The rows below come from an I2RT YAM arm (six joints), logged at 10 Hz.
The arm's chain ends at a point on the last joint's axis. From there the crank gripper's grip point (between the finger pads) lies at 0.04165 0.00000 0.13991 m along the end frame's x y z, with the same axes.
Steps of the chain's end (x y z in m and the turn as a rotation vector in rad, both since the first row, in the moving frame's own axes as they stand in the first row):
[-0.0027, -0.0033, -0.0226, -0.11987, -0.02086, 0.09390]
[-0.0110, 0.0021, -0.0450, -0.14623, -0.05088, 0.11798]
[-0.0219, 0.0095, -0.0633, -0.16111, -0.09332, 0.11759]
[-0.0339, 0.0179, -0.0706, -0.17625, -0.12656, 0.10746]
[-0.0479, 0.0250, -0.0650, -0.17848, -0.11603, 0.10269]
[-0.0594, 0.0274, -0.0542, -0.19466, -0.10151, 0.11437]
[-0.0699, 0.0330, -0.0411, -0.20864, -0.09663, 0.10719]
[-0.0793, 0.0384, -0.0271, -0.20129, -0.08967, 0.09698]
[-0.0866, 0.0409, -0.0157, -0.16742, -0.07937, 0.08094]
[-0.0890, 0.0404, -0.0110, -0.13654, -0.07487, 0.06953]
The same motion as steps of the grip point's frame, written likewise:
[-0.0066, 0.0172, -0.0230, -0.11987, -0.02086, 0.09390]
[-0.0196, 0.0270, -0.0449, -0.14623, -0.05088, 0.11798]
[-0.0366, 0.0363, -0.0623, -0.16111, -0.09332, 0.11759]
[-0.0533, 0.0463, -0.0691, -0.17625, -0.12656, 0.10746]
[-0.0658, 0.0536, -0.0637, -0.17848, -0.11603, 0.10269]
[-0.0755, 0.0587, -0.0538, -0.19466, -0.10151, 0.11437]
[-0.0853, 0.0660, -0.0413, -0.20864, -0.09663, 0.10719]
[-0.0934, 0.0701, -0.0272, -0.20129, -0.08967, 0.09698]
[-0.0988, 0.0673, -0.0151, -0.16742, -0.07937, 0.08094]
[-0.1003, 0.0621, -0.0098, -0.13654, -0.07487, 0.06953]

